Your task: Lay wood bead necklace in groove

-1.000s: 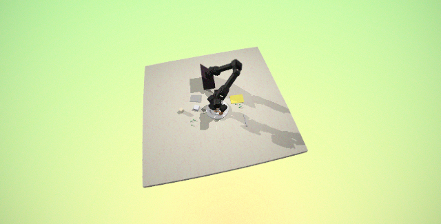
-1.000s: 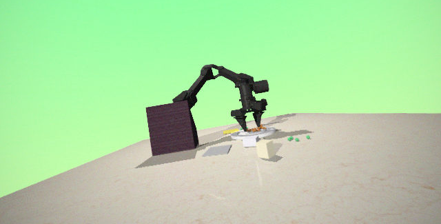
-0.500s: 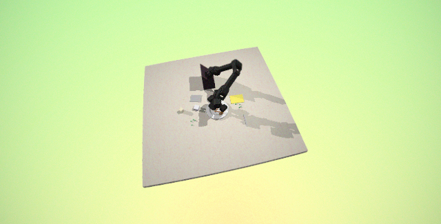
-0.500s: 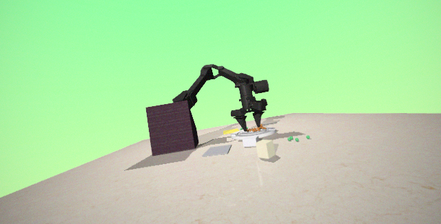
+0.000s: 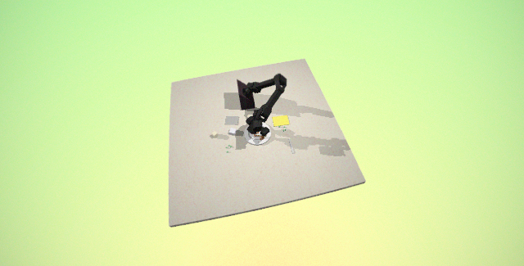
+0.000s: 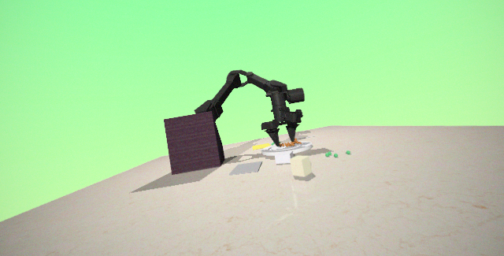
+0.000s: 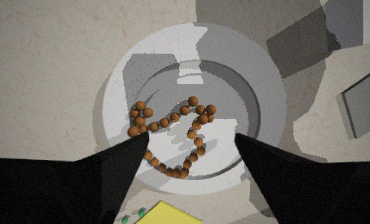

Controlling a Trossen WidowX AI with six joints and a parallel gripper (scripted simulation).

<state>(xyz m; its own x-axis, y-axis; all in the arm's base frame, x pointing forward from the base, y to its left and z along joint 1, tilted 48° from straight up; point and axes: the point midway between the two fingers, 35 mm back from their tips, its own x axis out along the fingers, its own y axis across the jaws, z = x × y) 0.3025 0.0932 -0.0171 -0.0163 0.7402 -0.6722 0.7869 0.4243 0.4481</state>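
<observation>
Right now my gripper tip is 1 cm above the round white bead board. From my gripper tip the other things lie so: thin white strip 22 cm to the left, 15 cm ahead, 2 cm below; yellow card 19 cm to the left, 9 cm behind, 2 cm below; grey flat plate 19 cm to the right, 16 cm behind, 2 cm below.
</observation>
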